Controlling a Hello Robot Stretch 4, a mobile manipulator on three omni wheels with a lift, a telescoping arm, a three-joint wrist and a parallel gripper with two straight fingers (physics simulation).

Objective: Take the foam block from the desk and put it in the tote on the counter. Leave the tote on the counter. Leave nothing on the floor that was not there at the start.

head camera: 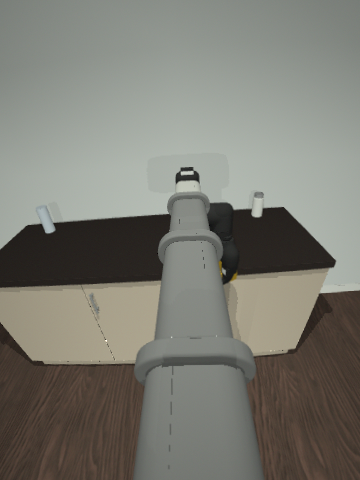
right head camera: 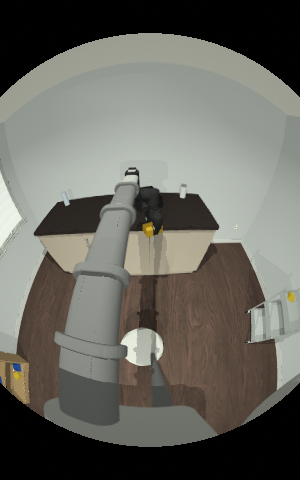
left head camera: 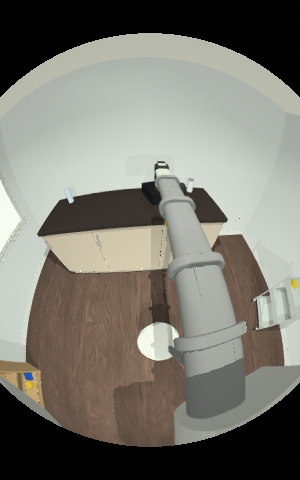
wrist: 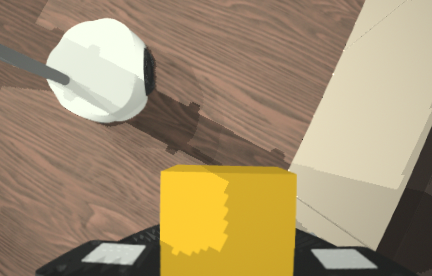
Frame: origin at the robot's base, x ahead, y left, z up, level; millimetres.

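Seen in the pictures: gripper, fingertip midpoint: (right head camera: 152, 231) (wrist: 225, 241); robot's base, link origin: (right head camera: 142, 345) (left head camera: 157, 340).
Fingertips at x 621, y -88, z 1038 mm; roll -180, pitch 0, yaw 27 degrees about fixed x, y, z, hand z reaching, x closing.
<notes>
Offsets run from my fingertips to a thing's top centre. Level surfaces: height alone.
My gripper (head camera: 226, 274) (right head camera: 154, 231) (wrist: 225, 241) is shut on the yellow foam block {dx +0, dy +1, dz +46 mm} (right head camera: 148, 229) (wrist: 227, 220). In the wrist view the block sits between the two fingers. In the head views block and gripper are at the front edge of the dark-topped counter {dz -155 mm} (head camera: 100, 250) (left head camera: 100, 215) (right head camera: 185, 215). The black tote {dx +609, dy +43, dz -55 mm} (left head camera: 149, 193) stands on the counter towards the back in the left head view, partly covered by my arm. The arm hides where the tote stands in the head view.
A pale blue cylinder {dx +661, dy +994, dz +15 mm} (head camera: 46, 219) (left head camera: 69, 195) (right head camera: 65, 198) stands on the counter's left and a white jar {dx +729, dy -338, dz -7 mm} (head camera: 257, 206) (left head camera: 190, 185) (right head camera: 183, 191) on its right. A round white base (left head camera: 157, 341) (right head camera: 142, 346) (wrist: 100, 70) is on the floor. A light stepped rack is at right.
</notes>
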